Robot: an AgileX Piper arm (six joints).
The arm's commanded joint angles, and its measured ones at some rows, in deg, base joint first. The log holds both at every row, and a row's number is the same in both.
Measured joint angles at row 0:
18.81 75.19 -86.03 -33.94 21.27 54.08
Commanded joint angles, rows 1 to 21:
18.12 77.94 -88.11 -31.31 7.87 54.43
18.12 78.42 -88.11 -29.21 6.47 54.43
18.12 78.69 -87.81 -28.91 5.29 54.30
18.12 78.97 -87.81 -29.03 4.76 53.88
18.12 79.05 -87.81 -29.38 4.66 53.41
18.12 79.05 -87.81 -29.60 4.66 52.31
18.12 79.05 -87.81 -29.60 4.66 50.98
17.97 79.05 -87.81 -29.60 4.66 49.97
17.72 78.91 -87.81 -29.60 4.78 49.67
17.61 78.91 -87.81 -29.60 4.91 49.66
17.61 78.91 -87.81 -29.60 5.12 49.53
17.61 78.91 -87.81 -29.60 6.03 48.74
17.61 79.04 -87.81 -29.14 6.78 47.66
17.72 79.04 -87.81 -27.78 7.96 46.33
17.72 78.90 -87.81 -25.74 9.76 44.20
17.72 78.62 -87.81 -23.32 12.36 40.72
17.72 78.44 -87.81 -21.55 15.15 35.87
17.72 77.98 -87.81 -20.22 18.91 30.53
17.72 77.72 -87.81 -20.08 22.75 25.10
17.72 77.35 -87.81 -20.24 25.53 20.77
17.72 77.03 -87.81 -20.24 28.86 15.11
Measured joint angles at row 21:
18.00 79.48 -86.75 -21.50 19.88 34.50
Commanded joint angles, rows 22 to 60:
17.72 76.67 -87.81 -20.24 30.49 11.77
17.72 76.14 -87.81 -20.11 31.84 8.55
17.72 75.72 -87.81 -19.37 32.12 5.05
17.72 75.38 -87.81 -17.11 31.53 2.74
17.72 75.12 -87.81 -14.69 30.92 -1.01
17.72 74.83 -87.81 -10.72 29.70 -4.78
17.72 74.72 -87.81 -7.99 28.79 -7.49
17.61 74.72 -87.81 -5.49 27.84 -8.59
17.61 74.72 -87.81 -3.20 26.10 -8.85
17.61 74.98 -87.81 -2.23 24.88 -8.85
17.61 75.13 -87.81 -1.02 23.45 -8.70
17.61 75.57 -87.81 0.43 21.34 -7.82
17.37 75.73 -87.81 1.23 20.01 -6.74
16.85 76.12 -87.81 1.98 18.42 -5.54
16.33 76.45 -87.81 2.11 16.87 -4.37
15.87 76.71 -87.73 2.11 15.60 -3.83
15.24 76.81 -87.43 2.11 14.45 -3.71
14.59 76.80 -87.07 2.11 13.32 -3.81
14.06 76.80 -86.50 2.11 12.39 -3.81
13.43 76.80 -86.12 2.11 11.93 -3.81
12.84 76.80 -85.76 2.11 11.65 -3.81
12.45 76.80 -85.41 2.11 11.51 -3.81
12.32 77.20 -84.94 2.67 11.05 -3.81
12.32 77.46 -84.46 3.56 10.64 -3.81
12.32 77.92 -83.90 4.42 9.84 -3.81
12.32 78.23 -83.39 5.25 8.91 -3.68
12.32 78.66 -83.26 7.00 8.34 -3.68
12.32 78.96 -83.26 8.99 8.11 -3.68
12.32 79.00 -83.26 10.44 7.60 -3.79
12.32 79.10 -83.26 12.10 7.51 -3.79
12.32 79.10 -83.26 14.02 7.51 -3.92
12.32 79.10 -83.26 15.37 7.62 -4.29
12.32 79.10 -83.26 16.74 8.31 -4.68
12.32 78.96 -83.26 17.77 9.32 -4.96
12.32 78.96 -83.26 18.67 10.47 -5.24
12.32 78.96 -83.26 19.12 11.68 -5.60
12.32 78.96 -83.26 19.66 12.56 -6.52
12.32 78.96 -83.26 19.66 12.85 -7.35
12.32 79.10 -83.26 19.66 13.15 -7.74
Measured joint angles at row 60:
12.55 80.15 -82.61 17.66 15.26 -5.20
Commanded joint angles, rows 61 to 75:
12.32 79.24 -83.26 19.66 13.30 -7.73
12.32 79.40 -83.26 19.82 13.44 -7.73
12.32 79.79 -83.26 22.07 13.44 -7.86
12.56 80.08 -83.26 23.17 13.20 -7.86
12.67 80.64 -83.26 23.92 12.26 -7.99
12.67 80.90 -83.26 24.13 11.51 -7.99
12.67 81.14 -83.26 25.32 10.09 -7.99
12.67 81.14 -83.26 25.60 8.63 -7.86
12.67 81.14 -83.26 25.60 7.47 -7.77
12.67 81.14 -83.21 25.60 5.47 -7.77
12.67 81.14 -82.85 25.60 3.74 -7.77
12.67 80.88 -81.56 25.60 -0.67 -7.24
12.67 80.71 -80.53 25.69 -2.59 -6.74
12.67 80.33 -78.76 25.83 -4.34 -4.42
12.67 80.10 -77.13 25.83 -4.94 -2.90
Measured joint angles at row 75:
12.65 82.04 -80.39 24.84 4.32 -6.96
